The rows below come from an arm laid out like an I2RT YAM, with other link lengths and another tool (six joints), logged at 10 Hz.
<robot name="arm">
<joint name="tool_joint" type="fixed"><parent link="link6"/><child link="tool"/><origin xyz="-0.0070 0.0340 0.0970" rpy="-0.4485 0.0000 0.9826"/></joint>
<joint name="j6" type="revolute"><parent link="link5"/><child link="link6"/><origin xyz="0.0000 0.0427 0.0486" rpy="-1.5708 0.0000 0.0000"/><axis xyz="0 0 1"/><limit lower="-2.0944" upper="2.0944"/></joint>
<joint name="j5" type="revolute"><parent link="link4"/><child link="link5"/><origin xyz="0.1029 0.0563 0.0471" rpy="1.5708 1.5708 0.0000"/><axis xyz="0 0 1"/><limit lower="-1.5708" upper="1.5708"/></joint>
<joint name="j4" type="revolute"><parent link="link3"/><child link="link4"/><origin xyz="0.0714 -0.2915 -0.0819" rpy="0.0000 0.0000 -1.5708"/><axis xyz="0 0 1"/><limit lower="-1.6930" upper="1.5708"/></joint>
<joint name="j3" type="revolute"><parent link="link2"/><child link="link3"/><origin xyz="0.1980 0.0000 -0.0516" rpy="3.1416 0.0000 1.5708"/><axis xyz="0 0 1"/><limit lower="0.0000" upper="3.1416"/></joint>
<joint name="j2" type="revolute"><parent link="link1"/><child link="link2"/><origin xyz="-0.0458 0.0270 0.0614" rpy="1.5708 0.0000 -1.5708"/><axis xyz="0 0 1"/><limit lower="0.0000" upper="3.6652"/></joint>
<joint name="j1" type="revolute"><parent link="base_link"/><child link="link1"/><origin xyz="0.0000 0.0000 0.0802" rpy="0.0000 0.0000 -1.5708"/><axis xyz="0 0 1"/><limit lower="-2.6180" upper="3.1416"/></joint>
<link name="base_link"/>
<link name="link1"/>
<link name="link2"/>
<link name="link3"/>
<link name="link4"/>
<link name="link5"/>
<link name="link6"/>
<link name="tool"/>
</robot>
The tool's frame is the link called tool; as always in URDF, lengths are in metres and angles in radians.
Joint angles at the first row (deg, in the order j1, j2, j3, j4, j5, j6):
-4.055 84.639 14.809 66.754 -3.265 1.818
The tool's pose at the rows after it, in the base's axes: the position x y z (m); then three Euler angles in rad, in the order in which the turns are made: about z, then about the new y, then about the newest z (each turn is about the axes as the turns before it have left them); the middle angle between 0 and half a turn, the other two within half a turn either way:
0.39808, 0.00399, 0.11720, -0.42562, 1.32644, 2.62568
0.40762, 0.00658, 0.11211, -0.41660, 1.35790, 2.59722
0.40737, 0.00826, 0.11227, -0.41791, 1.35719, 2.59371
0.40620, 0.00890, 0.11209, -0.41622, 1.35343, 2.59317
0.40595, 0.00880, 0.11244, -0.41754, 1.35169, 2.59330
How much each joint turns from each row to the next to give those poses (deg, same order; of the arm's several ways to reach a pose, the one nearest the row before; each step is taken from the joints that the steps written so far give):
1.430 2.374 -4.056 10.104 2.866 -0.543
0.473 -0.023 1.751 -4.039 0.333 -0.804
0.399 -0.198 -0.073 -0.161 0.523 -0.183
0.071 0.235 -0.172 0.597 -0.017 -0.109
0.012 -0.021 -0.043 0.117 0.087 -0.029

